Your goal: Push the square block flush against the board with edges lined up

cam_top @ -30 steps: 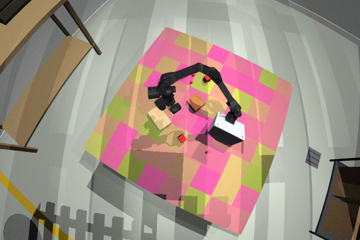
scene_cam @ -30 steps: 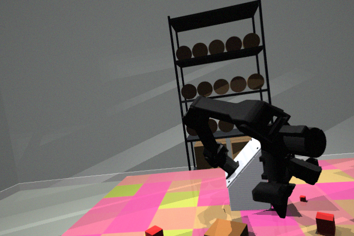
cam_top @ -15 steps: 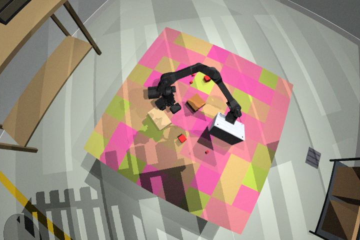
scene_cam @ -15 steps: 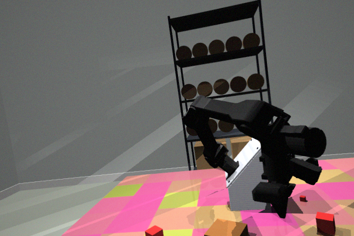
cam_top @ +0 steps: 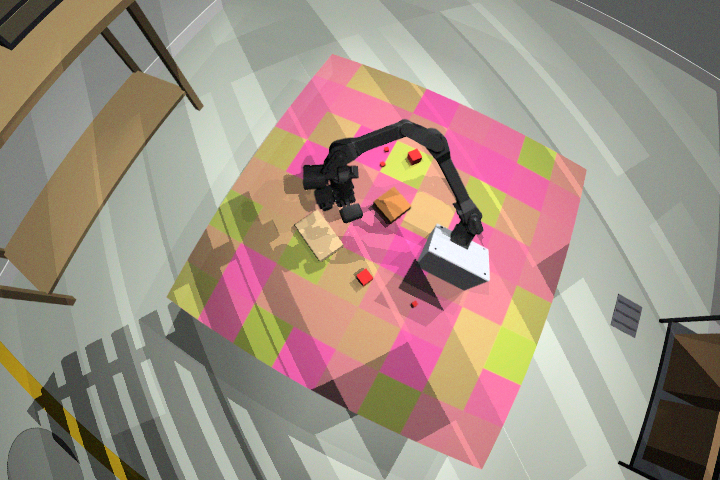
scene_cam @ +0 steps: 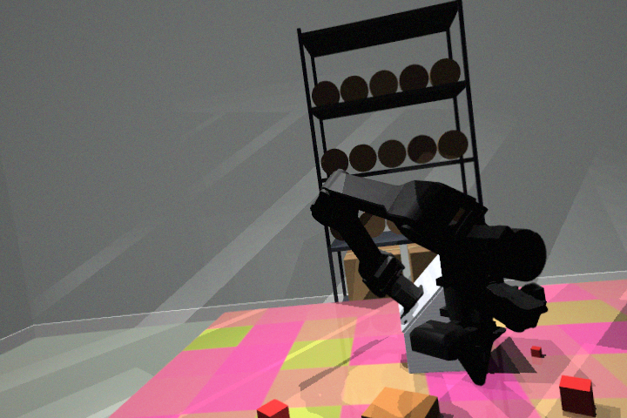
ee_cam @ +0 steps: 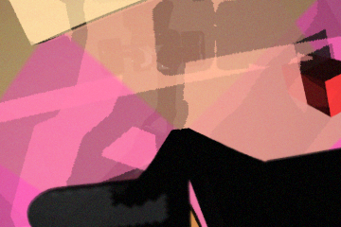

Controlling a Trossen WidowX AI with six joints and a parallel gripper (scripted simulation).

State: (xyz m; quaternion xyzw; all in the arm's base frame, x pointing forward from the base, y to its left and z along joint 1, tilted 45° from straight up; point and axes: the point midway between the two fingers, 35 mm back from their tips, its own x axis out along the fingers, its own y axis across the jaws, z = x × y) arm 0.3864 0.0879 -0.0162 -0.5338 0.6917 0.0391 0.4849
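The square block is 13 cm behind my gripper tip, 12 cm to the right of it and 11 cm below it. From my gripper tip the other things lie so: tan board 4 cm ahead, 11 cm to the left, 11 cm below.
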